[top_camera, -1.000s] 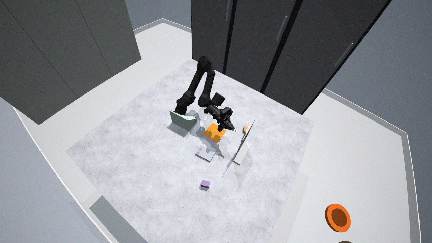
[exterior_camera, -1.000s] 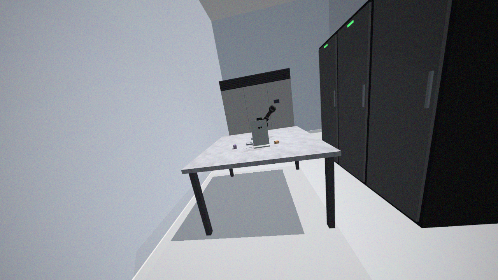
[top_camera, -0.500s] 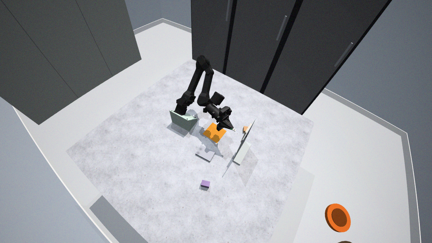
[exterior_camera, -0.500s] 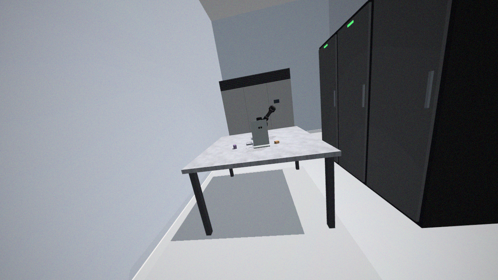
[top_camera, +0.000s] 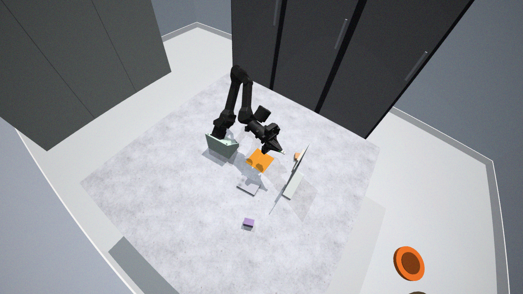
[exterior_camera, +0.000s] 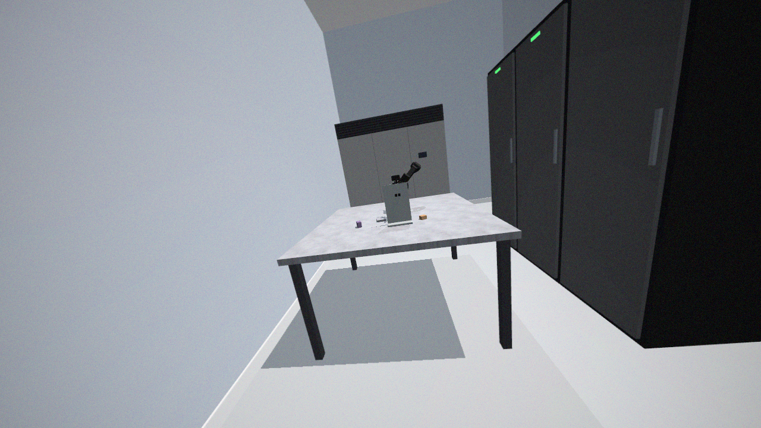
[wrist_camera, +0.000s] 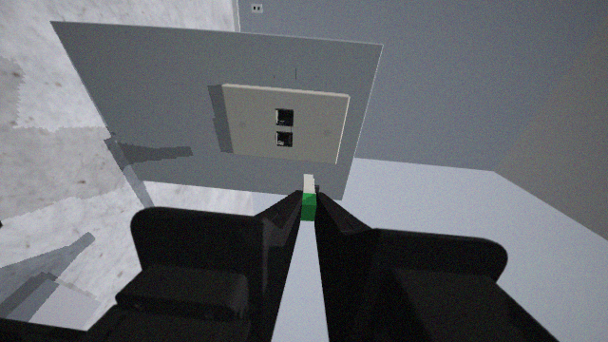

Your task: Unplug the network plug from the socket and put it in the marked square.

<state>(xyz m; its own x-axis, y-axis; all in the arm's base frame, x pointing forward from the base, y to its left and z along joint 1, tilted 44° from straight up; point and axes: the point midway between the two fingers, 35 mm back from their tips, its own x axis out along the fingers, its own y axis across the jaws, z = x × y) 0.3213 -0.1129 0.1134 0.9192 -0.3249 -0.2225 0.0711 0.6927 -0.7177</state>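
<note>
The orange marked square lies 23 cm below my gripper tip, 11 cm behind it and 5 cm to the left of it. The rest, counted from my gripper tip: upright panel: 11 cm below, 10 cm ahead; then flat grey plate: 22 cm below, 12 cm to the right, 10 cm behind; then network plug: right at my gripper tip.
</note>
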